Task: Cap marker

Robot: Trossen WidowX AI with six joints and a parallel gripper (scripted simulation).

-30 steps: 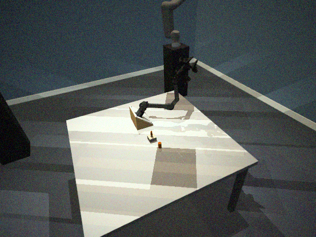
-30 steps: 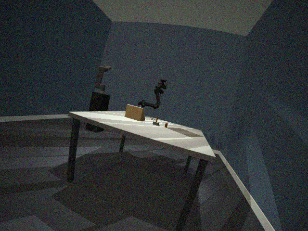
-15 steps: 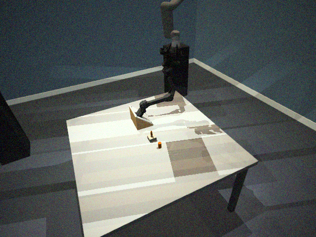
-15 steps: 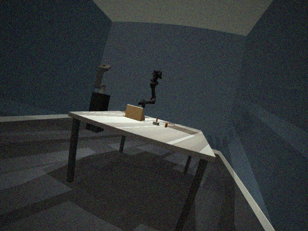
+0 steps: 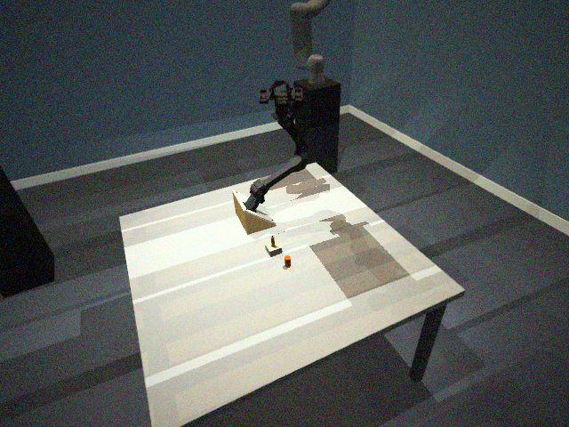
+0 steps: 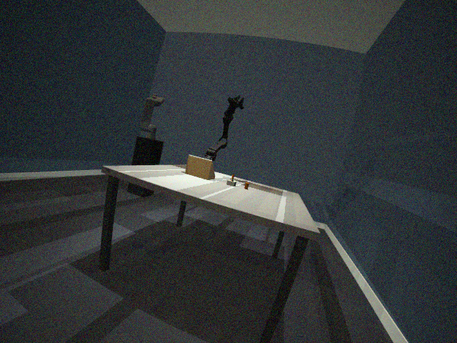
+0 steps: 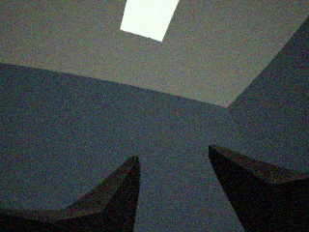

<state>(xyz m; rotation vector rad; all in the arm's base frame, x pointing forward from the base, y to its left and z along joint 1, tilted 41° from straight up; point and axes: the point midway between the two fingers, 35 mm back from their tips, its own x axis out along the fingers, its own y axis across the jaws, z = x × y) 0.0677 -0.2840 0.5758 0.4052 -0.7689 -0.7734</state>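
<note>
Now: the orange cap 740 mm below my gripper tip, 240 mm ahead of it and 130 mm to the right of it. Also, from my gripper tip: holder block 750 mm below, 140 mm to the right, 110 mm ahead.
</note>
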